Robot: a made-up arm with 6 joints.
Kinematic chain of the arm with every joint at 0, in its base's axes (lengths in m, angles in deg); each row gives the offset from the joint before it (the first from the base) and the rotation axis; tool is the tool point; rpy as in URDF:
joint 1: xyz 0 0 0.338 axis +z
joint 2: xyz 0 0 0 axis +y
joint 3: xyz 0.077 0 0.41 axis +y
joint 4: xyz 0.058 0 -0.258 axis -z
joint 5: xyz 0 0 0 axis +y
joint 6: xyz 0.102 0 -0.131 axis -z
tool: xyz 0 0 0 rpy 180 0 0
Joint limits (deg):
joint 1: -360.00..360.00
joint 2: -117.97..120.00
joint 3: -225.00..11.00
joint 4: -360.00..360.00
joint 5: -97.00..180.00
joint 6: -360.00..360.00
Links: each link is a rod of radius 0.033 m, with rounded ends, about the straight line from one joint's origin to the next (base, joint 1, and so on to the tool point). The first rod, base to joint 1, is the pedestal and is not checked.
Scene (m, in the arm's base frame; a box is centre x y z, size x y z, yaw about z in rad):
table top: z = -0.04
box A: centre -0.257 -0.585 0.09 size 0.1 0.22 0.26 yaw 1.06
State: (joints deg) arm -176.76 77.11 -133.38 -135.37 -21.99 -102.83
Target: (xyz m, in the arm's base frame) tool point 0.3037 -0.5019 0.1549
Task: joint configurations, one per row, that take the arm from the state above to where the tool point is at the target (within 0.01 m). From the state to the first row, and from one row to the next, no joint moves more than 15 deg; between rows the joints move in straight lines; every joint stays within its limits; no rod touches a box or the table.
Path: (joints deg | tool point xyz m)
1: -163.71 71.85 -130.57 -134.64 -26.70 -102.83 | -0.6135 -0.2905 0.1811
2: -150.66 66.58 -127.76 -133.90 -31.41 -102.83 | -0.5208 -0.4211 0.2341
3: -137.61 61.32 -124.95 -133.17 -36.13 -102.83 | -0.3986 -0.5215 0.2865
4: -124.56 56.06 -122.13 -132.43 -40.84 -102.83 | -0.2570 -0.5850 0.3378
5: -111.36 60.02 -120.04 -131.05 -41.56 -102.83 | -0.1107 -0.6211 0.2895
6: -98.16 63.98 -117.95 -129.66 -42.28 -102.83 | 0.0386 -0.6182 0.2427
7: -84.96 67.94 -115.86 -128.27 -43.00 -102.83 | 0.1801 -0.5771 0.1978
8: -71.76 71.91 -113.77 -126.89 -43.72 -102.83 | 0.3037 -0.5019 0.1549

